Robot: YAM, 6 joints.
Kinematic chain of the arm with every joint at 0, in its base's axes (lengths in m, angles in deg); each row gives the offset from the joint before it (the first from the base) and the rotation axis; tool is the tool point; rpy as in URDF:
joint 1: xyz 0 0 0.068 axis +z
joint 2: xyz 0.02 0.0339 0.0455 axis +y
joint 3: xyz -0.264 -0.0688 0 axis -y
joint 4: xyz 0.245 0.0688 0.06 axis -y
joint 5: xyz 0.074 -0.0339 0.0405 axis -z
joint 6: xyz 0.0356 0 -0.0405 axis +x
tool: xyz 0 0 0 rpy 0 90 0
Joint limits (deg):
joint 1: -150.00..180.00
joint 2: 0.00..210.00
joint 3: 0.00..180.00
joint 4: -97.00..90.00
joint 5: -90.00..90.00
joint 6: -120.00..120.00
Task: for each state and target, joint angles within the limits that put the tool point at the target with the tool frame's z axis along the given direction. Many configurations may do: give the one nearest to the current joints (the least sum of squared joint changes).
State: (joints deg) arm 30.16 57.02 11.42 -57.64 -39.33 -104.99
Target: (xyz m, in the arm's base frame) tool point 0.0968 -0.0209 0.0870 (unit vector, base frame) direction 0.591 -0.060 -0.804
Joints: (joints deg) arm -13.91 30.60 0.13 -23.34 -4.81 -104.99
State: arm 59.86 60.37 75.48 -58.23 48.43 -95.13
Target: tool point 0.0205 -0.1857 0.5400 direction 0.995 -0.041 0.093
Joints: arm 85.37 22.96 97.08 -7.09 84.20 -95.13
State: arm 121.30 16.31 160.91 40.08 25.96 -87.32
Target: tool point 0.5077 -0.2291 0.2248 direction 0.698 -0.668 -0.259
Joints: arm 156.96 0.11 132.53 63.57 -19.97 -87.32
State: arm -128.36 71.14 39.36 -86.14 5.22 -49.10
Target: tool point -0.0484 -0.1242 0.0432 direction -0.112 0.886 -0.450
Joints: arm -105.92 121.83 33.62 -63.07 20.53 -49.10
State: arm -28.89 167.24 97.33 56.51 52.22 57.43
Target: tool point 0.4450 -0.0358 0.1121 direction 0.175 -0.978 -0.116
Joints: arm -0.13 128.55 74.47 20.87 77.78 57.43
